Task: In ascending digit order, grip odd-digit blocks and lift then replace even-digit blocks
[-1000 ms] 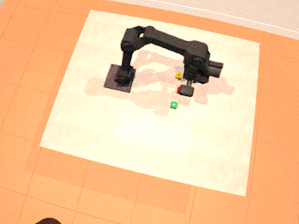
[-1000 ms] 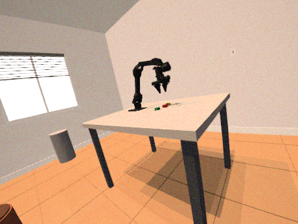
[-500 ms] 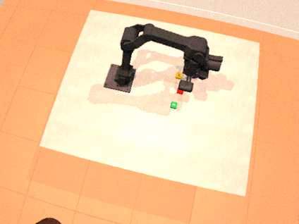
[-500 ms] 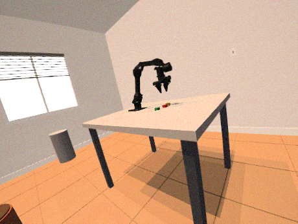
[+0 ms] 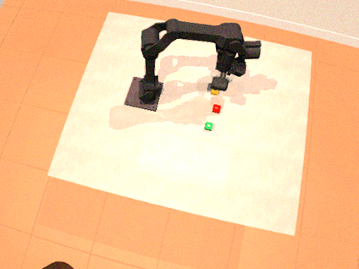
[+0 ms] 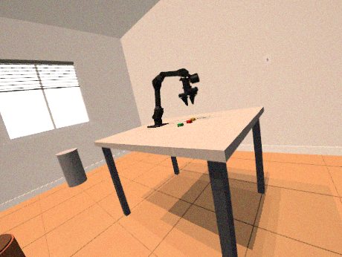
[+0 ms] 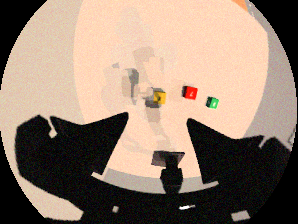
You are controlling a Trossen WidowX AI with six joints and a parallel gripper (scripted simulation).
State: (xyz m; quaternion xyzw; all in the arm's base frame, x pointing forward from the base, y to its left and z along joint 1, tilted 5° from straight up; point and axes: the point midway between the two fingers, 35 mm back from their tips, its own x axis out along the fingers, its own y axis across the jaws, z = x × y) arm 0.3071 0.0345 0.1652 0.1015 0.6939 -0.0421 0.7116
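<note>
Now: the yellow block 10 mm to the right of my gripper tip and 110 mm below it. Round my gripper tip: red block 90 mm to the right, 110 mm below; then green block 30 mm behind, 180 mm to the right, 110 mm below.
</note>
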